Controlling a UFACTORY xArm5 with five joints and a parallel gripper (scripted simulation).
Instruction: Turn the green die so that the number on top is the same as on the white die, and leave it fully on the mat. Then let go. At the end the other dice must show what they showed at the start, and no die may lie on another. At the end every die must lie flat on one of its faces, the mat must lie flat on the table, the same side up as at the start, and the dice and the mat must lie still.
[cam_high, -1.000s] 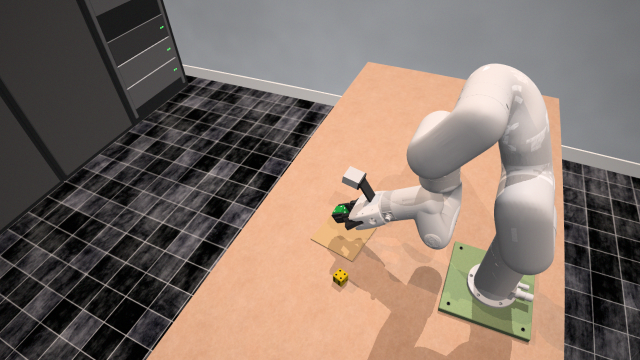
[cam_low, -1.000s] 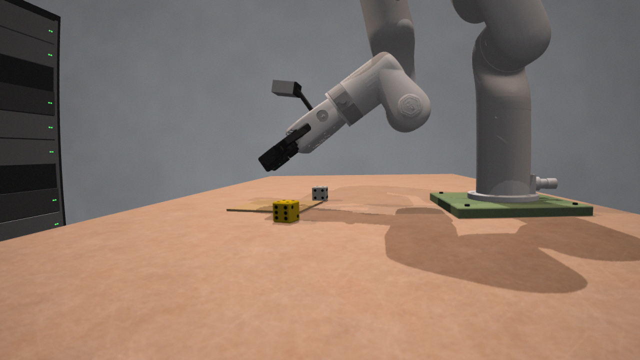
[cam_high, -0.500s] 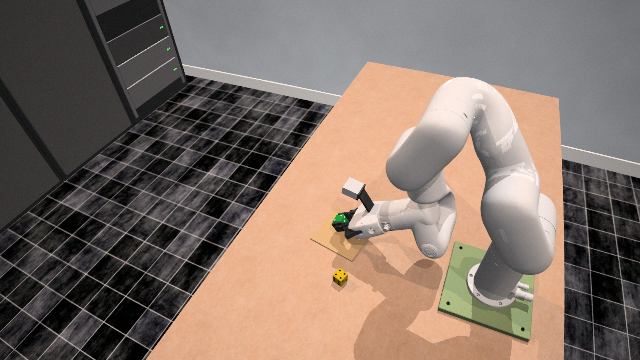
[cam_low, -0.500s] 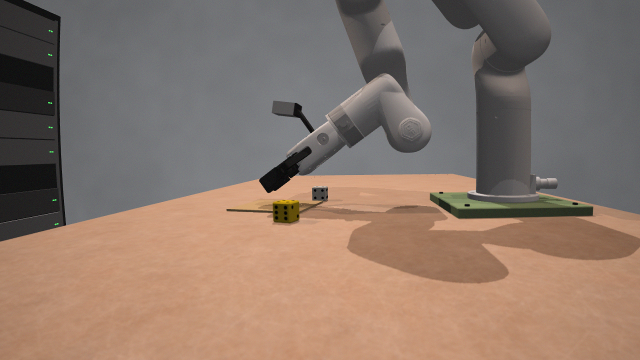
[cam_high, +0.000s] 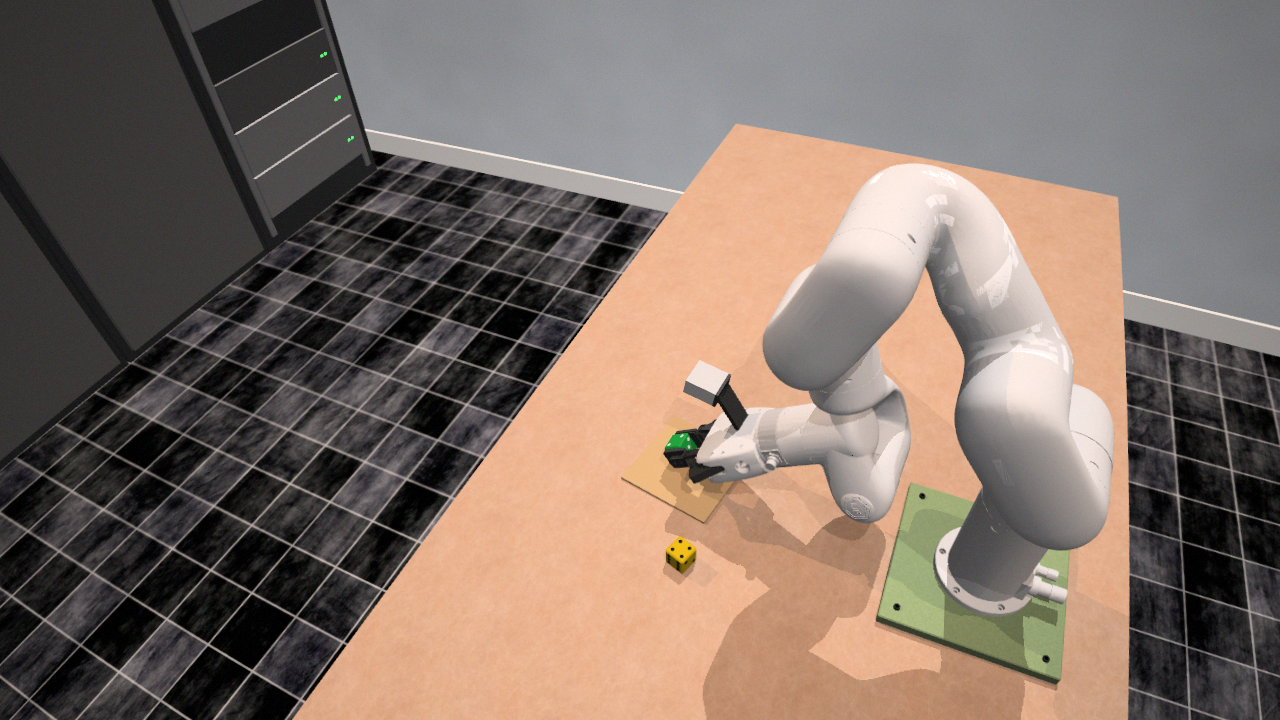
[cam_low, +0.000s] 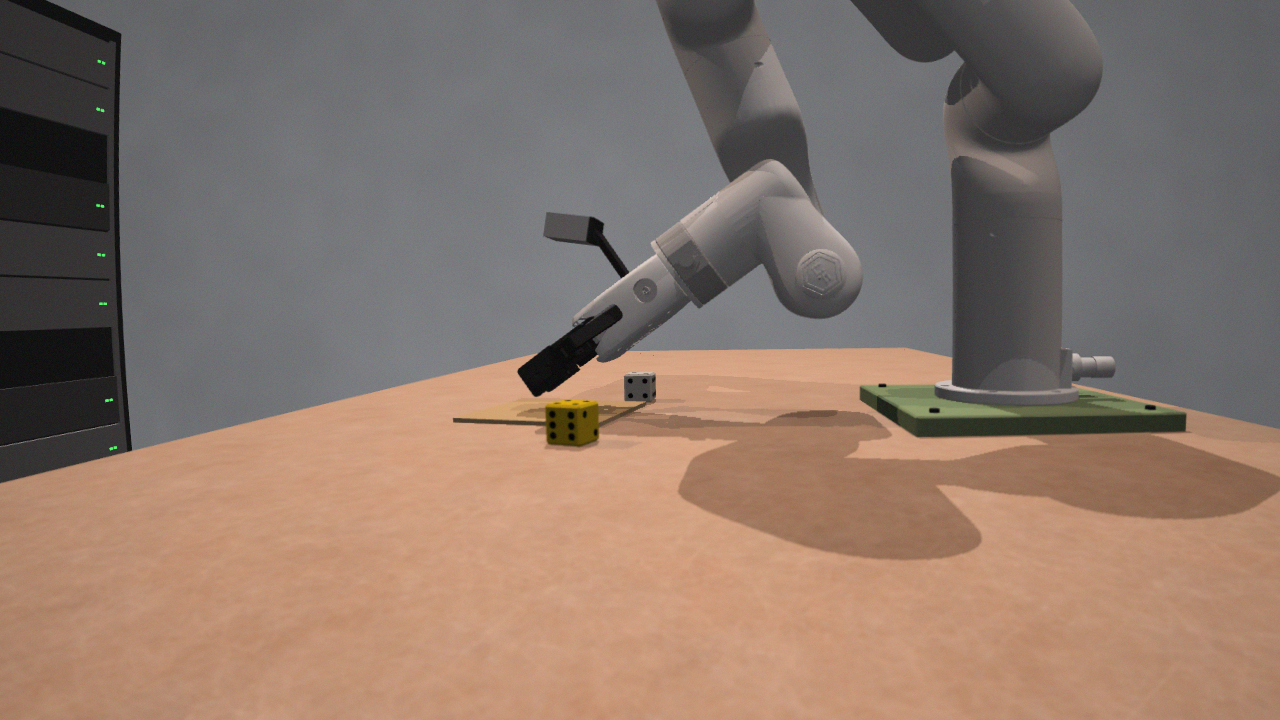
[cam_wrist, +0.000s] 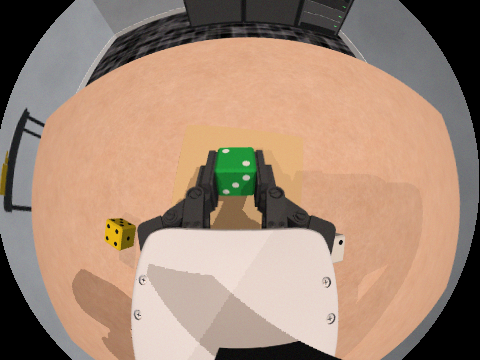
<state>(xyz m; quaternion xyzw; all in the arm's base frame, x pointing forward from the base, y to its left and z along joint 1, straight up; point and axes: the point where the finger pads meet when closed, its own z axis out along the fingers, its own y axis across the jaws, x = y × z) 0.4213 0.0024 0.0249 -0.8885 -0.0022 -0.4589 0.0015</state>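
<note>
The green die lies 10 mm ahead of my hand. Round my hand: tan mat 40 mm below; then white die 100 mm to the right, 70 mm behind, 30 mm below; then yellow die 140 mm to the left, 60 mm behind, 30 mm below.
</note>
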